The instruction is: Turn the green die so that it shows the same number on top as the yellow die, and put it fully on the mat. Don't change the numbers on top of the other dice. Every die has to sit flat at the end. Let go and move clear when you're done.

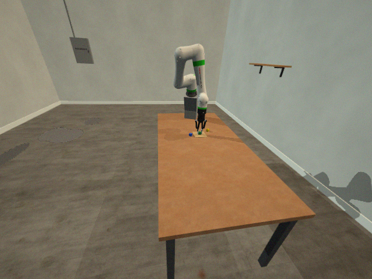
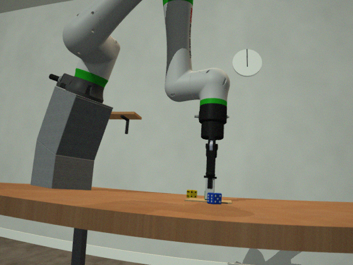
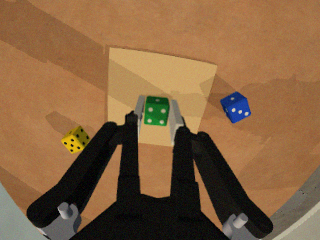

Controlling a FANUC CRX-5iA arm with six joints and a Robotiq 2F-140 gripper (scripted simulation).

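Right now the green die is 20 mm below my hand. The rest, counted from my hand: blue die (30 mm ahead, 110 mm to the right, 20 mm below); then yellow die (80 mm behind, 120 mm to the left, 20 mm below); then tan mat (40 mm below).
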